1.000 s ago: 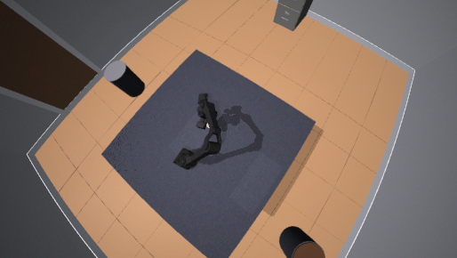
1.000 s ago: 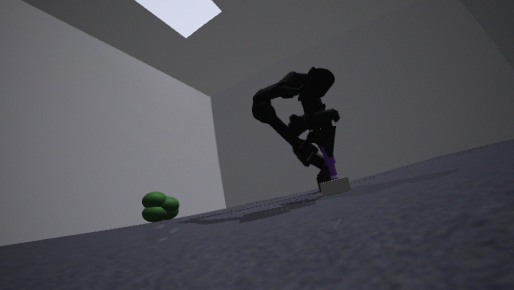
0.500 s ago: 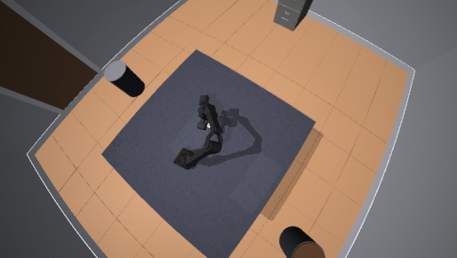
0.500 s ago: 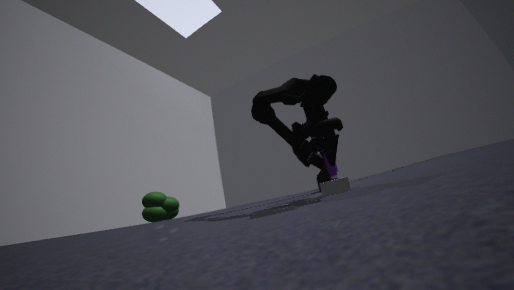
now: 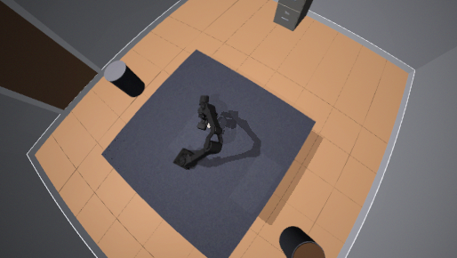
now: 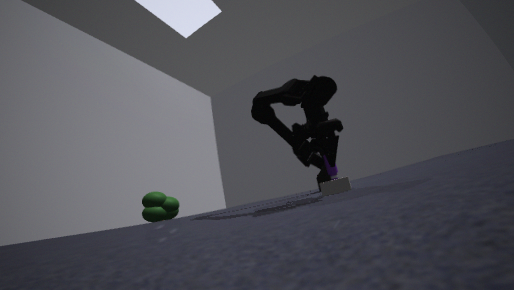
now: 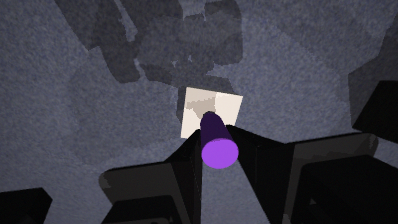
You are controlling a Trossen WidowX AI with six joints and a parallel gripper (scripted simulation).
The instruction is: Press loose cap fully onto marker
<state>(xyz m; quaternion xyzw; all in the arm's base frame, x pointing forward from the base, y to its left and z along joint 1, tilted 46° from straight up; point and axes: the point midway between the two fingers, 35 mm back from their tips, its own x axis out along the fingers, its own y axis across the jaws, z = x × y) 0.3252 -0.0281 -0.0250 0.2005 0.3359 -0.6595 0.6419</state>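
The purple marker cap lies 1 cm above my gripper tip. Round my gripper tip: holder block 5 cm below.
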